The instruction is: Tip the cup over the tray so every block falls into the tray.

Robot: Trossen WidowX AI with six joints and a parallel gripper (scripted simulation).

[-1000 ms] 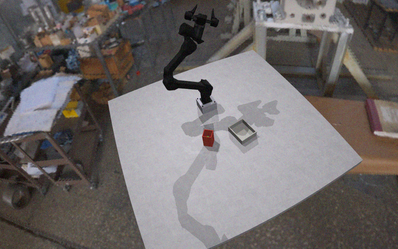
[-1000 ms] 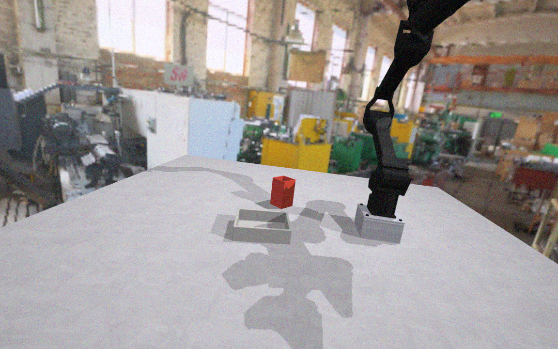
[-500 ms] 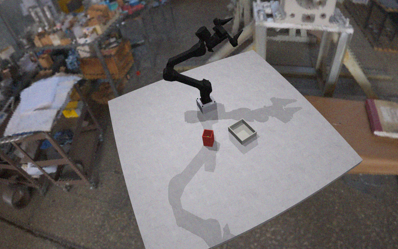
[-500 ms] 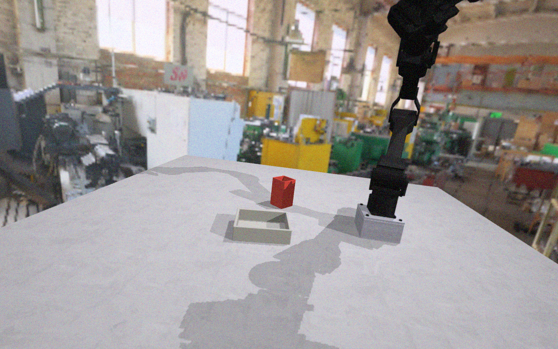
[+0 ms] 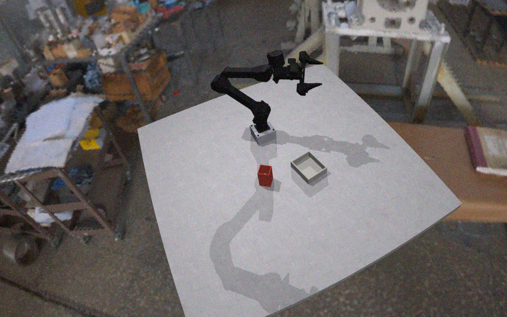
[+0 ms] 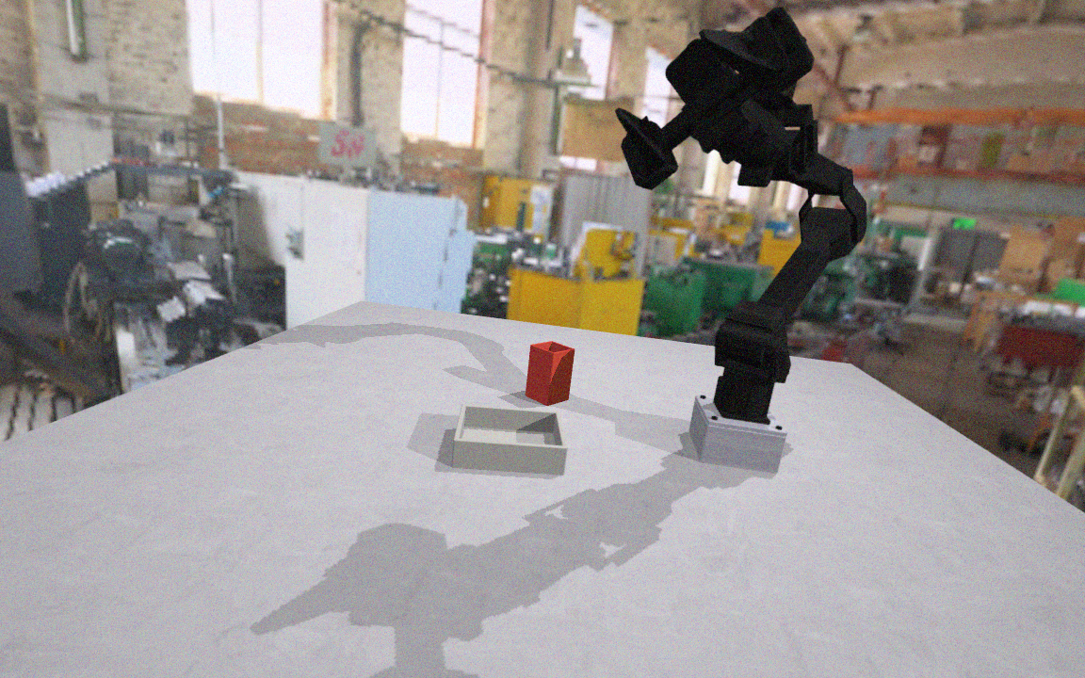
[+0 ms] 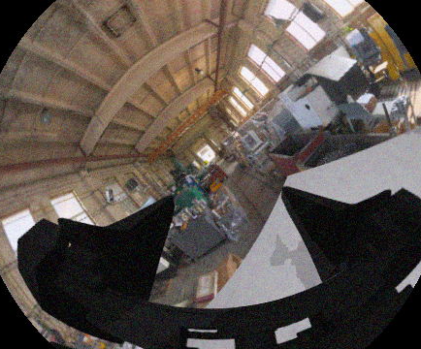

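Now: gripper tip 380 mm above the green block, 340 mm to the left of it and 80 mm short of it. From my gripper tip the other things lie so: red square cup (410 mm below, 340 mm to the right, 80 mm ahead); then red block (400 mm below, 340 mm to the right, 80 mm ahead).
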